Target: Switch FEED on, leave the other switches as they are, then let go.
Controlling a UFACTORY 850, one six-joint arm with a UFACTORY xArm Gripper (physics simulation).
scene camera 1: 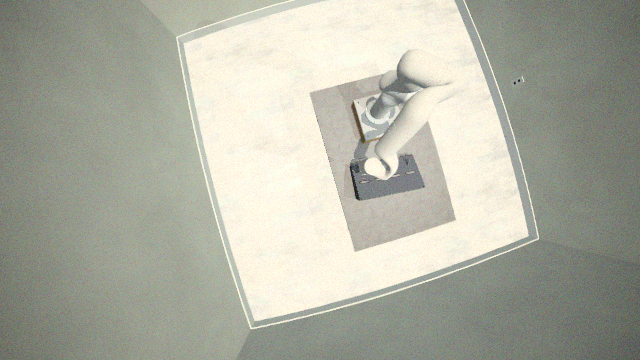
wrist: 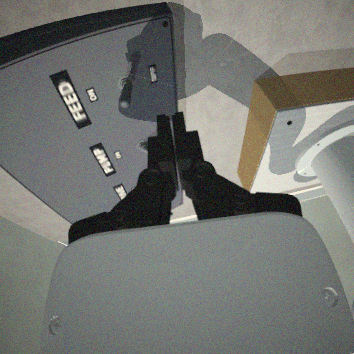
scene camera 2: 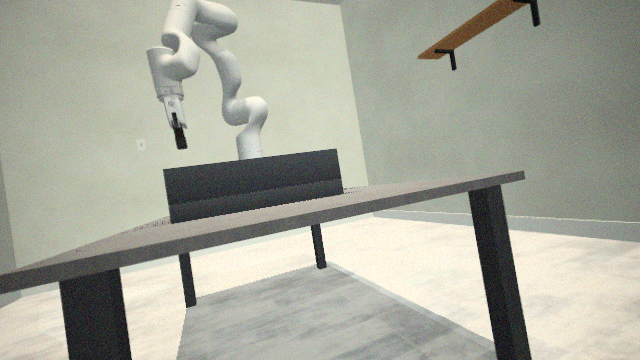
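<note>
The dark switch panel (scene camera 1: pixel 387 187) (scene camera 2: pixel 255 175) (wrist: pixel 30 115) stands on the table. In the wrist view its FEED label (wrist: pixel 70 99) is at the upper left, with an ON label (wrist: pixel 91 94) and, across the lever, a small OFF label (wrist: pixel 153 73). The FEED lever (wrist: pixel 127 94) stands between them, partly in the arm's shadow; its lean is hard to tell. My gripper (scene camera 2: pixel 182 148) (wrist: pixel 172 130) is shut and empty, above the panel and apart from the FEED lever. The arm hides it in scene camera 1.
The PUMP label (wrist: pixel 102 159) is below FEED in the wrist view; its lever is mostly hidden by my fingers. Another lever (scene camera 1: pixel 407 161) stands at the panel's right end in scene camera 1. The arm's base block (scene camera 1: pixel 372 135) (wrist: pixel 262 125) is behind the panel on the table (scene camera 1: pixel 400 225) (scene camera 2: pixel 400 192).
</note>
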